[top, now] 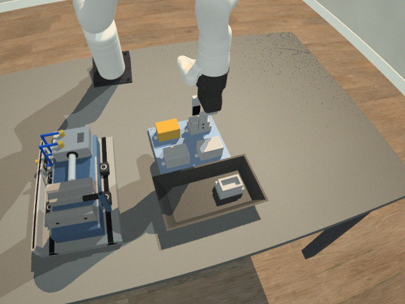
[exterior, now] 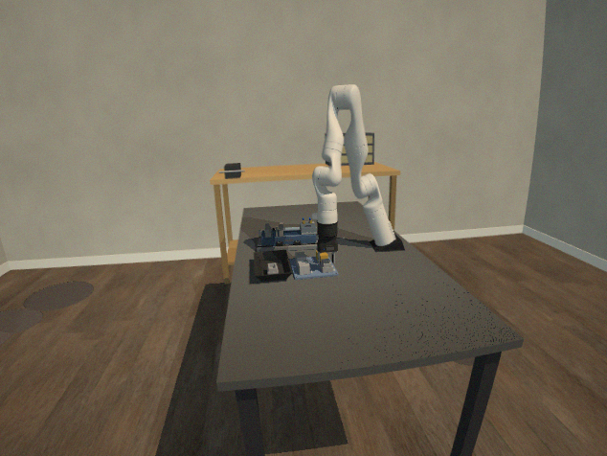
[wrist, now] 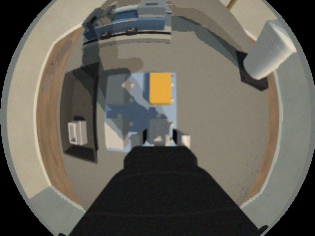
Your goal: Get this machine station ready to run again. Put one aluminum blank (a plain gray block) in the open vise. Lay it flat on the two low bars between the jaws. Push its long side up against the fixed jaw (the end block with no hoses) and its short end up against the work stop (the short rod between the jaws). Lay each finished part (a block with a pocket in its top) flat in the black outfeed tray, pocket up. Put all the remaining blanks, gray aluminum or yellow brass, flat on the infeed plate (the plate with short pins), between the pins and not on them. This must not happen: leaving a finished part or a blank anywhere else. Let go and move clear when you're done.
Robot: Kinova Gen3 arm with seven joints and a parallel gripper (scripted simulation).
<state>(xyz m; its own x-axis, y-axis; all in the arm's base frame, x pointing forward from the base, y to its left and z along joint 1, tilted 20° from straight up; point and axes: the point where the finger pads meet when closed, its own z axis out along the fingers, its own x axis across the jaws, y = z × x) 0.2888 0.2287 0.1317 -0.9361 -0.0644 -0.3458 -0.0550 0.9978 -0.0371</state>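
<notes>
Right now my hand is 90 mm to the left of the yellow brass blank and 30 mm above it. From my hand the other things lie so: plain gray blank: 90 mm ahead, 80 mm to the right, 30 mm below; vise: 130 mm ahead, 340 mm to the right, 10 mm below.
</notes>
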